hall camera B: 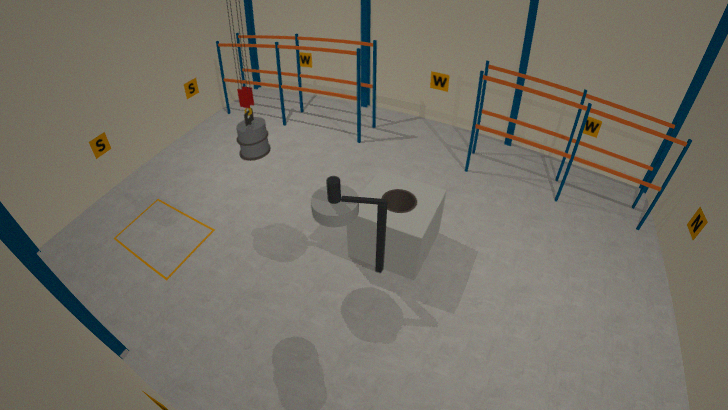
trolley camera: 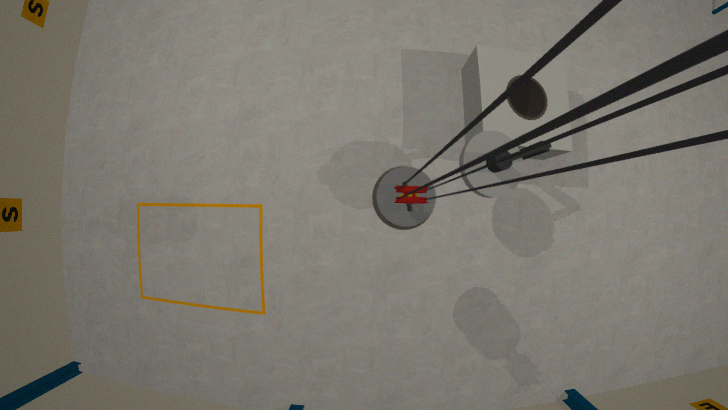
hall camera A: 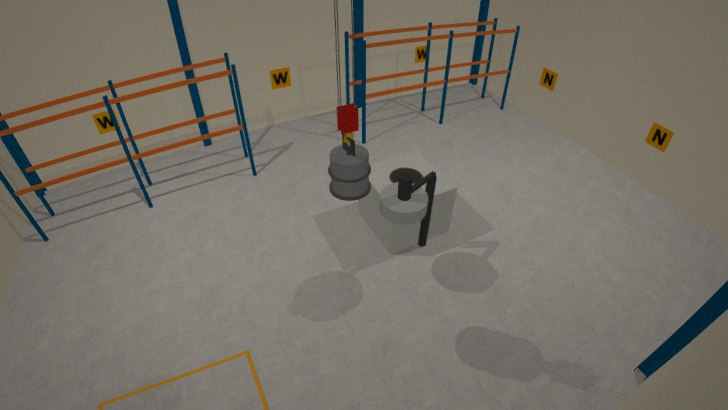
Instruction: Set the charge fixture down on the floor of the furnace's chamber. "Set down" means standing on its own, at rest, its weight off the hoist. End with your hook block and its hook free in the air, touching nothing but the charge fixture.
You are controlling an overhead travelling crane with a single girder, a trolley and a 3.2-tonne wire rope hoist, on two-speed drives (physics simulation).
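The charge fixture (hall camera A: 349, 175) (hall camera B: 253, 140) (trolley camera: 389, 208), a grey ribbed drum with brown rims, hangs upright in the air. My hook (hall camera A: 347, 139) (hall camera B: 248, 113) (trolley camera: 410, 195) is through its dark top lug, below the red hook block (hall camera A: 347, 118) (hall camera B: 245, 96). The furnace (hall camera A: 392, 231) (hall camera B: 397, 249) (trolley camera: 494, 71) is a pale box with a round, dark opening (hall camera A: 394, 176) (hall camera B: 399, 201) (trolley camera: 529, 99) in its top. The fixture is well to the side of this opening, on the far side of the lid in the trolley view. The chamber floor is hidden.
A grey round lid (hall camera A: 389, 202) (hall camera B: 320, 206) (trolley camera: 476, 152) with a black cylinder hangs beside the opening from a black post (hall camera A: 426, 219) (hall camera B: 380, 239). Two racks (hall camera A: 250, 152) (hall camera A: 443, 101) (hall camera B: 358, 122) (hall camera B: 564, 178) stand along the W wall. A yellow outline (hall camera A: 174, 378) (hall camera B: 136, 219) (trolley camera: 199, 204) marks the floor.
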